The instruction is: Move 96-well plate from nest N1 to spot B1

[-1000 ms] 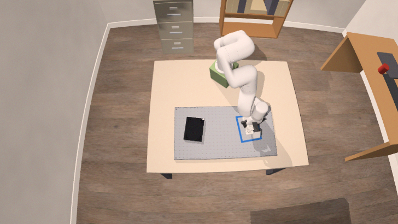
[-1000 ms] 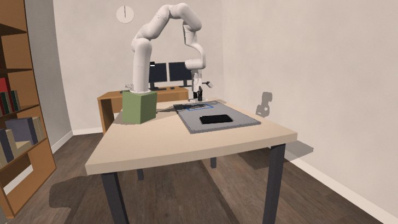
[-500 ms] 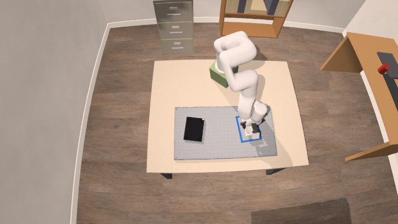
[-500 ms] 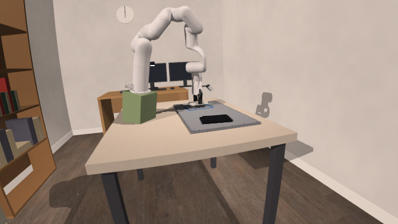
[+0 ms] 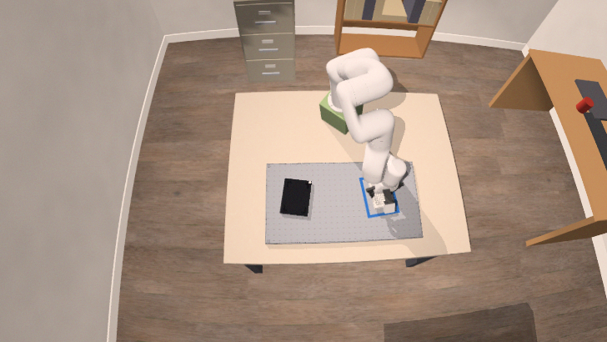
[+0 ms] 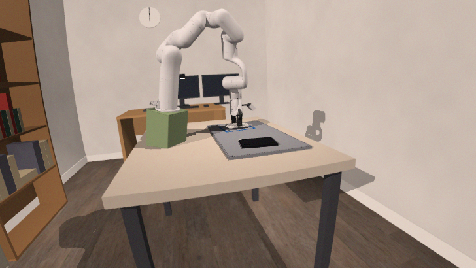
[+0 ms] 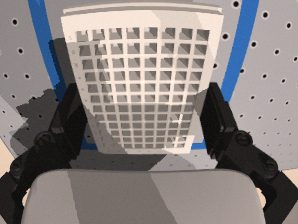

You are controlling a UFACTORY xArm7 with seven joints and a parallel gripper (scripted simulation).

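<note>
The white 96-well plate is 10 mm below my hand. Also, from my hand: black plate nest N1 (380 mm to the right, 20 mm below, 10 mm behind).
</note>
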